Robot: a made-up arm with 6 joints. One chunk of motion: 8 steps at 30 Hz.
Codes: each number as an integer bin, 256 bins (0 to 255) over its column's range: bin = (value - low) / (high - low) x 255, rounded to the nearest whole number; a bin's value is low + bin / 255 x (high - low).
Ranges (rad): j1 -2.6..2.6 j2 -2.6..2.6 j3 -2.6..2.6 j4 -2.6..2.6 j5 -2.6..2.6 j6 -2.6..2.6
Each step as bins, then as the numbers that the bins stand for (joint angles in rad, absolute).
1 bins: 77 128 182 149 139 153
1 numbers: -1.0298 0.0102 1.1114 0.4384 0.2345 0.5200
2 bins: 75 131 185 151 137 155
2 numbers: -1.0706 0.0714 1.1725 0.4792 0.1937 0.5608
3 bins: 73 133 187 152 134 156
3 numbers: -1.1114 0.1122 1.2133 0.4996 0.1325 0.5812
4 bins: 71 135 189 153 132 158
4 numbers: -1.1522 0.1529 1.2541 0.5200 0.0918 0.6220
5 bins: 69 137 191 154 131 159
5 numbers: -1.1929 0.1937 1.2949 0.5404 0.0714 0.6424
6 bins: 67 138 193 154 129 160
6 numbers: -1.2337 0.2141 1.3357 0.5404 0.0306 0.6627
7 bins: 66 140 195 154 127 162
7 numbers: -1.2541 0.2549 1.3765 0.5404 -0.0102 0.7035
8 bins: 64 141 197 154 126 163
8 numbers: -1.2949 0.2753 1.4173 0.5404 -0.0306 0.7239
